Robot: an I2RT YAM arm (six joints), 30 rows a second.
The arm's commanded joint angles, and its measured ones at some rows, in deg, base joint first. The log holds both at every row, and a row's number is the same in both.
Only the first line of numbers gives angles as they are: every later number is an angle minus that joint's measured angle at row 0.
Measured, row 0: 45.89, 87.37, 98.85, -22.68, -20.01, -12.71
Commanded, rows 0 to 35: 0.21, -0.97, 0.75, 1.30, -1.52, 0.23; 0.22, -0.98, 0.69, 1.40, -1.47, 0.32; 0.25, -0.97, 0.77, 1.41, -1.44, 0.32; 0.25, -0.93, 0.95, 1.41, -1.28, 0.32; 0.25, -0.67, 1.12, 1.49, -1.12, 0.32; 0.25, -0.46, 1.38, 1.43, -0.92, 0.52; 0.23, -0.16, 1.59, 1.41, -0.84, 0.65; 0.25, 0.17, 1.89, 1.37, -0.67, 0.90; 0.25, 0.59, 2.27, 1.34, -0.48, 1.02; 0.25, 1.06, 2.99, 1.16, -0.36, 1.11; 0.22, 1.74, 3.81, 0.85, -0.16, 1.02; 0.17, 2.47, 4.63, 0.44, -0.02, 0.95; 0.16, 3.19, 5.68, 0.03, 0.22, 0.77; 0.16, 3.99, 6.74, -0.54, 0.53, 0.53; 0.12, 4.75, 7.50, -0.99, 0.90, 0.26; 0.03, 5.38, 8.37, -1.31, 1.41, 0.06; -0.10, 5.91, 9.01, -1.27, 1.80, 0.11; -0.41, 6.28, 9.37, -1.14, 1.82, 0.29; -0.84, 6.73, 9.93, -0.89, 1.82, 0.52; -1.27, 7.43, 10.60, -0.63, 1.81, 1.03; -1.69, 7.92, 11.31, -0.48, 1.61, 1.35; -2.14, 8.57, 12.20, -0.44, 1.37, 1.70; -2.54, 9.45, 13.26, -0.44, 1.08, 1.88; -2.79, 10.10, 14.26, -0.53, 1.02, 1.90; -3.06, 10.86, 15.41, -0.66, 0.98, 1.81; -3.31, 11.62, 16.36, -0.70, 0.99, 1.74; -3.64, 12.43, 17.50, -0.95, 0.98, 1.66; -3.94, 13.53, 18.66, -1.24, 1.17, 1.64; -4.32, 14.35, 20.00, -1.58, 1.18, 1.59; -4.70, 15.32, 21.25, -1.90, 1.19, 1.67; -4.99, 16.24, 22.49, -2.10, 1.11, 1.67; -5.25, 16.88, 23.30, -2.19, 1.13, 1.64; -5.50, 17.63, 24.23, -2.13, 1.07, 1.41; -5.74, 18.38, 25.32, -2.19, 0.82, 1.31; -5.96, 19.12, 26.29, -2.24, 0.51, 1.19; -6.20, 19.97, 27.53, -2.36, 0.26, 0.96
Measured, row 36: -5.75, 19.50, 23.93, -1.29, 1.11, 0.87
